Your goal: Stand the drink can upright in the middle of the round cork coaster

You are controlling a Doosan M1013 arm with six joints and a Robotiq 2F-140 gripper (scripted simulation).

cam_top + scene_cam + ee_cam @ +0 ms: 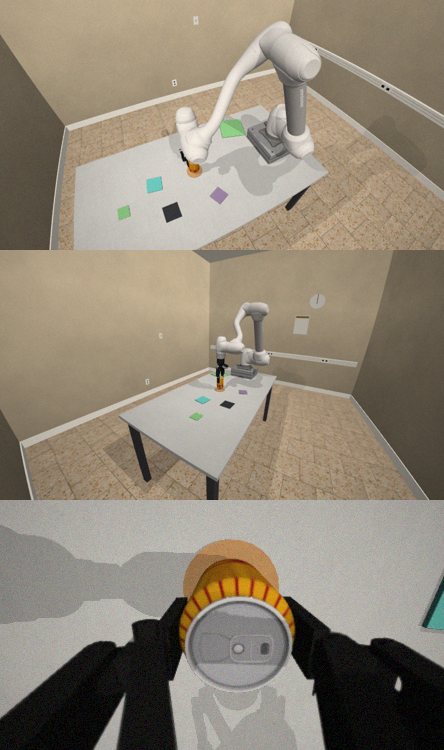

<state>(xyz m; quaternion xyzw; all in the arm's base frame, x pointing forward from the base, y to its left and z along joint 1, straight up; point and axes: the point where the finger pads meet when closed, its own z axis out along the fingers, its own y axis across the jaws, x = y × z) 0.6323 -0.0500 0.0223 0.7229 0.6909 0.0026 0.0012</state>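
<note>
Right now the round cork coaster is 12 cm below my hand. From my hand the other things lie so: teal coaster: 28 cm ahead, 12 cm below, 2 cm to the right; orange drink can: 3 cm below; black coaster: 23 cm ahead, 21 cm to the left, 12 cm below.
</note>
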